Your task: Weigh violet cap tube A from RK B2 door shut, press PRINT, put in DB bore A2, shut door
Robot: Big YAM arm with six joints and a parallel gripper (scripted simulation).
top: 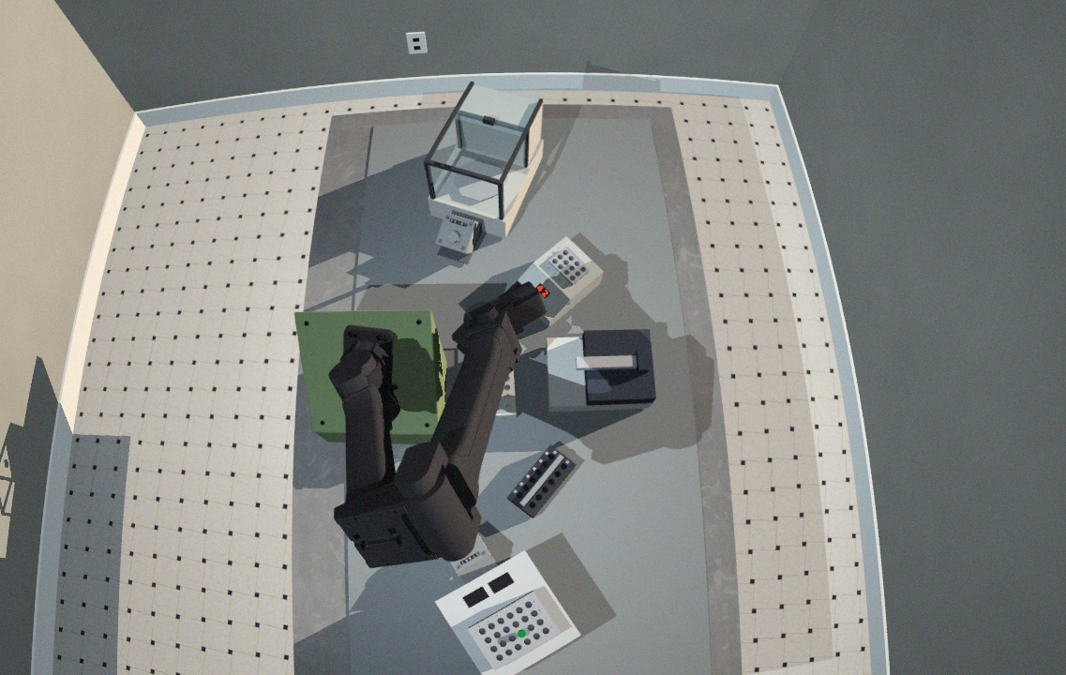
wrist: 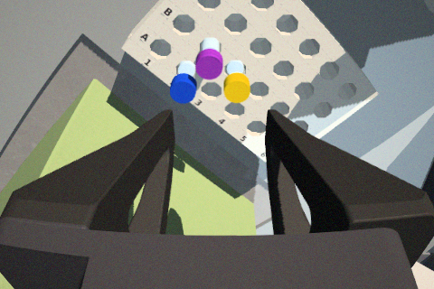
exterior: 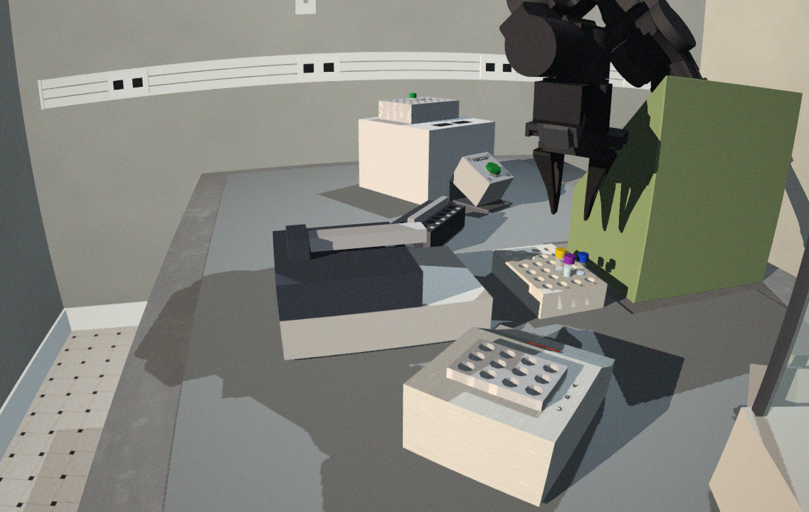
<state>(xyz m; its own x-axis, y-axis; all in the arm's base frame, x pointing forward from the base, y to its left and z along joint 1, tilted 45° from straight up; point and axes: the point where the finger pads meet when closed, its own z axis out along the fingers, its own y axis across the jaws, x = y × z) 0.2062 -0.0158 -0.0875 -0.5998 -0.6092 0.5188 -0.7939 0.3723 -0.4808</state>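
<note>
Now: hand 10 mm short of the tube rack RK, 20 mm to the left of it and 90 mm above it. Round my hand: dry block DB 120 mm ahead, 210 mm to the left, 80 mm below; then spectrophotometer SP 220 mm ahead, 20 mm to the left, 40 mm below; then magnet block 120 mm ahead, 210 mm to the right, 90 mm below.
</note>
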